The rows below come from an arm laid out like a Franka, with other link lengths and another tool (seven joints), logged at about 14 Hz.
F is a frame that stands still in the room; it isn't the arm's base.
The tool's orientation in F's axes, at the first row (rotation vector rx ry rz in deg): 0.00, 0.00, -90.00
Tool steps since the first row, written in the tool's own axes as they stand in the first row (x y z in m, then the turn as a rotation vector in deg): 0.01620, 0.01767, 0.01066, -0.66, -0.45, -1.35; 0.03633, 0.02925, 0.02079, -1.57, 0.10, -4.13; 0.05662, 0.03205, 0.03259, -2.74, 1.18, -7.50; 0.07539, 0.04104, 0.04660, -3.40, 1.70, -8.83; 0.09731, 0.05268, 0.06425, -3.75, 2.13, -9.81; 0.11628, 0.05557, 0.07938, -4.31, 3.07, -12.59; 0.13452, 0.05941, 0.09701, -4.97, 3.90, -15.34; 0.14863, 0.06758, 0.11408, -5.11, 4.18, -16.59; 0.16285, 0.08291, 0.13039, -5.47, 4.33, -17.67
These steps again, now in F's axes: 0.01767, -0.01620, 0.01066, -0.45, 0.66, -1.35; 0.02925, -0.03633, 0.02079, 0.10, 1.57, -4.13; 0.03205, -0.05662, 0.03259, 1.18, 2.74, -7.50; 0.04104, -0.07539, 0.04660, 1.70, 3.40, -8.83; 0.05268, -0.09731, 0.06425, 2.13, 3.75, -9.81; 0.05557, -0.11628, 0.07938, 3.07, 4.31, -12.59; 0.05941, -0.13452, 0.09701, 3.90, 4.97, -15.34; 0.06758, -0.14863, 0.11408, 4.18, 5.11, -16.59; 0.08291, -0.16285, 0.13039, 4.33, 5.47, -17.67
